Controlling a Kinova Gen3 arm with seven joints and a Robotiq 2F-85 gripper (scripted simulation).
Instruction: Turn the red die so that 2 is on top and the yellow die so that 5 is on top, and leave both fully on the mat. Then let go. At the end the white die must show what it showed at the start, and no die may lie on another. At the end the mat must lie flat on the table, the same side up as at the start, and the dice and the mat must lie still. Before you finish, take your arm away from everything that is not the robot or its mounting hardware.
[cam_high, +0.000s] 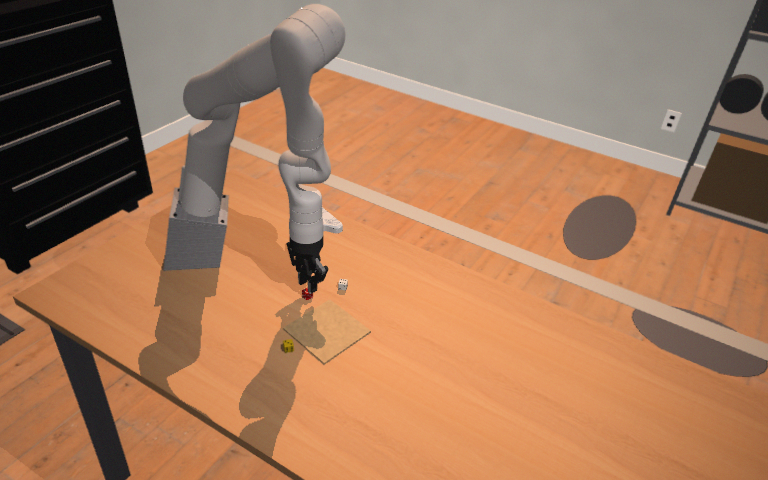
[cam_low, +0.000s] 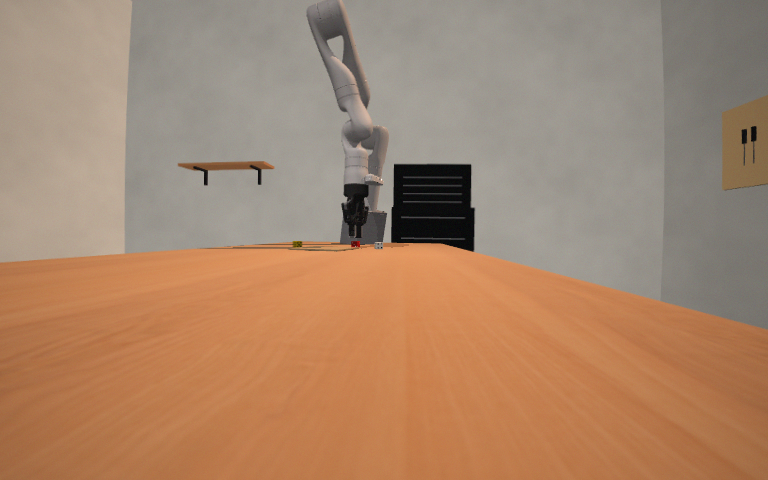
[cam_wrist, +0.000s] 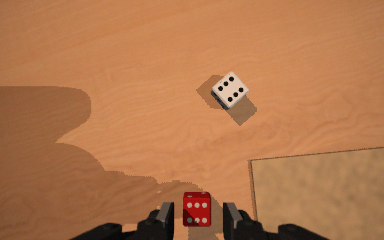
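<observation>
My gripper is now 4 cm above the red die. Also, from my hand: white die: 8 cm to the left, 4 cm below, 4 cm ahead; yellow die: 14 cm to the right, 9 cm ahead, 4 cm below; tan mat: 11 cm ahead, 5 cm to the right, 5 cm below.
</observation>
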